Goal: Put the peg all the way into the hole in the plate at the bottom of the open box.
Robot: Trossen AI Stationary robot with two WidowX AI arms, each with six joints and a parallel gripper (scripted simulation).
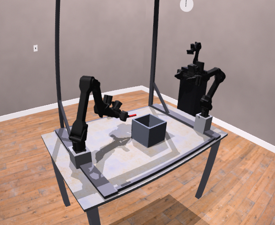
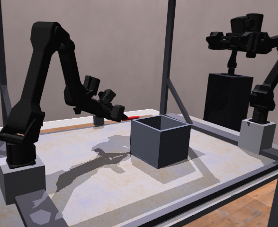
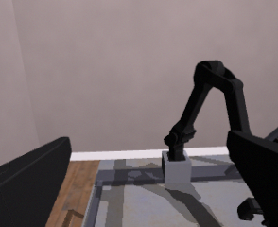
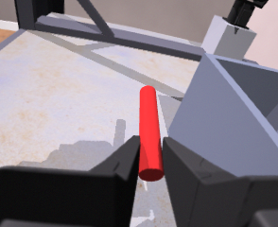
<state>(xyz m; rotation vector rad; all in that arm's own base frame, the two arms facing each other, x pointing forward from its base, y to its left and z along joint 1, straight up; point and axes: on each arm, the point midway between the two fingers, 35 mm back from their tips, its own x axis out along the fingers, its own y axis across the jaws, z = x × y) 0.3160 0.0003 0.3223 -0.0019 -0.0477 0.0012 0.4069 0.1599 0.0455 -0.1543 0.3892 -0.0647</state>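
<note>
Right now the red peg is 50 mm to the left of my right hand and 20 mm below it. Also, from my right hand: plate: 140 mm ahead, 110 mm to the left, 90 mm below.
</note>
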